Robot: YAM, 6 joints.
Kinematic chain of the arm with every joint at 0, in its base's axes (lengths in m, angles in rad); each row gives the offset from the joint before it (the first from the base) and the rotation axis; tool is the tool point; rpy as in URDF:
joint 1: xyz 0 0 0.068 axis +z
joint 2: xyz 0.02 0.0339 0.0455 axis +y
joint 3: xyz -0.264 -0.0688 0 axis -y
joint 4: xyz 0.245 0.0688 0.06 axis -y
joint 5: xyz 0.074 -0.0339 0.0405 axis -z
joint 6: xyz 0.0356 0 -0.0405 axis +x
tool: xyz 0 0 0 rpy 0 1.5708 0
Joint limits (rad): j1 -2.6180..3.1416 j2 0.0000..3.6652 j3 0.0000..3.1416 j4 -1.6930..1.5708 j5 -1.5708..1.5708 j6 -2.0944..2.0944
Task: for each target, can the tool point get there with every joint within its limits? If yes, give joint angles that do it. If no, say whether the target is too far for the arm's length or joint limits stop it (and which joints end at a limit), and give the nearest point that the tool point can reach.
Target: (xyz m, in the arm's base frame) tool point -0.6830 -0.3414 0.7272
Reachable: no: too far | nearest point -0.4370 -0.2473 0.5121 | short by 0.340 m
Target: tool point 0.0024 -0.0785 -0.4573
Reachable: no: joint limits stop it (at a limit: joint 2) | nearest point 0.0036 -0.1178 -0.3559 | short by 0.109 m
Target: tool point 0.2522 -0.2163 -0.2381
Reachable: yes | joints -0.7445 3.1236 1.4690 0.1659 -0.3372 1.1592
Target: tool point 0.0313 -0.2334 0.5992
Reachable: yes | joints -1.5502 1.3733 1.8015 0.3768 -0.8370 -0.8334
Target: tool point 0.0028 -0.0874 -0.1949
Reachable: yes | joints -1.3518 3.3215 1.1399 -0.7105 0.4729 -0.6827
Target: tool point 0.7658 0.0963 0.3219
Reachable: no: too far | nearest point 0.6182 0.0777 0.2807 | short by 0.154 m
